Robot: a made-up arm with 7 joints. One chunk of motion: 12 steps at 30 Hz.
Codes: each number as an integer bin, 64 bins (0 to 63) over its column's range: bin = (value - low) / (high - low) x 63, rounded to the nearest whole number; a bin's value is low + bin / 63 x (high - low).
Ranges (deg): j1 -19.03..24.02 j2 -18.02..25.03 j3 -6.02..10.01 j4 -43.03..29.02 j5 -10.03..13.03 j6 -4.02..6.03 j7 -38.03..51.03
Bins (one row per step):
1: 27 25 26 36 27 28 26
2: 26 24 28 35 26 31 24
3: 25 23 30 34 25 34 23
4: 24 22 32 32 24 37 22
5: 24 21 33 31 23 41 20
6: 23 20 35 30 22 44 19
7: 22 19 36 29 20 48 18
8: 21 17 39 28 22 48 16
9: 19 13 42 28 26 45 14
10: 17 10 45 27 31 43 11
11: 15 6 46 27 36 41 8
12: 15 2 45 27 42 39 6
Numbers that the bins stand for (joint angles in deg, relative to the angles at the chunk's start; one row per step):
1: -0.58 -0.94 0.60 -1.86 -0.15 0.45 -1.28
2: -1.26 -1.62 1.10 -3.00 -0.51 0.93 -4.10
3: -1.95 -2.30 1.61 -4.15 -0.88 1.40 -5.52
4: -2.63 -2.99 2.12 -6.43 -1.25 1.88 -6.93
5: -2.63 -3.67 2.38 -7.58 -1.61 2.52 -9.76
6: -3.31 -4.35 2.89 -8.72 -1.98 3.00 -11.17
7: -4.00 -5.04 3.14 -9.86 -2.71 3.64 -12.58
8: -4.68 -6.40 3.90 -11.01 -1.98 3.64 -15.41
9: -6.05 -9.14 4.67 -11.01 -0.51 3.16 -18.24
10: -7.41 -11.19 5.43 -12.15 1.32 2.84 -22.48
11: -8.78 -13.92 5.68 -12.15 3.15 2.52 -26.72
12: -8.78 -16.65 5.43 -12.15 5.34 2.20 -29.55

